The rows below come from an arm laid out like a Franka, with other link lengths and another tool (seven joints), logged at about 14 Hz.
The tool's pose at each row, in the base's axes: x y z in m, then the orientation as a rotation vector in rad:
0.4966 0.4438 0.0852 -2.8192 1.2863 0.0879
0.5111 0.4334 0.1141 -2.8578 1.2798 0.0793
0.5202 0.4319 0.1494 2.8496 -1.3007 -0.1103
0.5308 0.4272 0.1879 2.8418 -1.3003 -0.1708
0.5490 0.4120 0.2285 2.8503 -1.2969 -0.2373
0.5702 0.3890 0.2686 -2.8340 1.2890 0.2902
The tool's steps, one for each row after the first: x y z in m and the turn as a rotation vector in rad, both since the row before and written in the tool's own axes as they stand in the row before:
0.0153 -0.0046 -0.0300 -0.0273 0.0188 -0.0132
0.0054 -0.0054 -0.0357 -0.0228 -0.0114 0.0148
0.0081 -0.0035 -0.0392 -0.0202 -0.0334 0.0019
0.0195 -0.0015 -0.0428 -0.0081 -0.0425 -0.0050
0.0255 0.0018 -0.0440 0.0000 -0.0380 -0.0015

